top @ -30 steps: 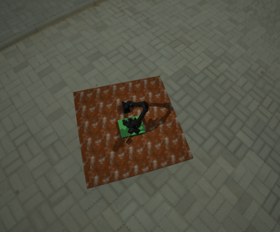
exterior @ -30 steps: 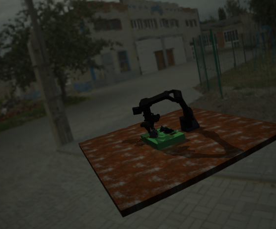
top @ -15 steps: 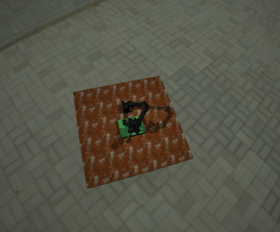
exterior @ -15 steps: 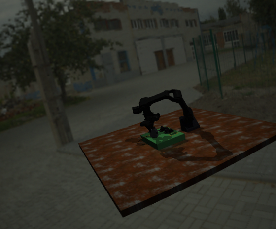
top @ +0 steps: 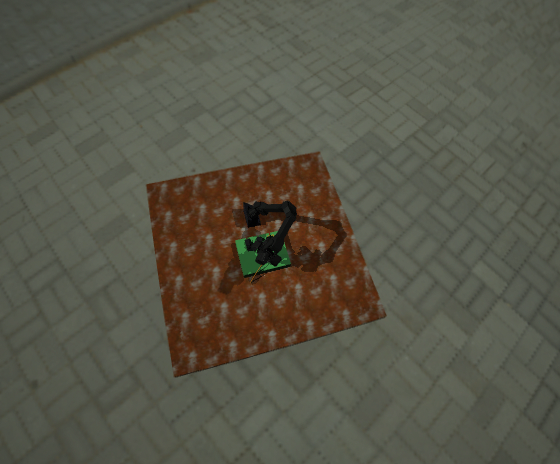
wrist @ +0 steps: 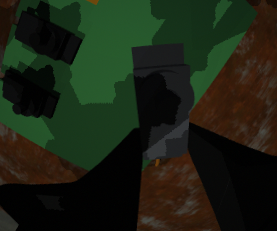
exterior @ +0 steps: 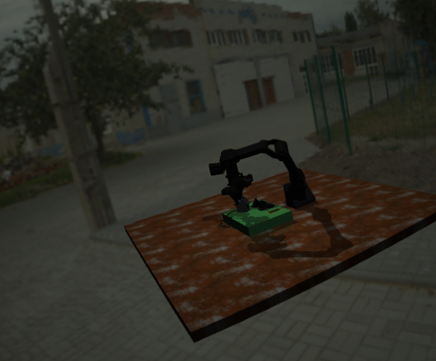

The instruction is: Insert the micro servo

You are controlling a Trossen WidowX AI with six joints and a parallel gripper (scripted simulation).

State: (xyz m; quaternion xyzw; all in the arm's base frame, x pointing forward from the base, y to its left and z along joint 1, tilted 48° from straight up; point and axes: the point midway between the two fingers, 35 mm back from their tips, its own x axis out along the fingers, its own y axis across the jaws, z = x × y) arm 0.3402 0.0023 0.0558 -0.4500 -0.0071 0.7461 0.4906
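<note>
My gripper tip is now 10 cm above the green deck and 3 cm past it.
</note>
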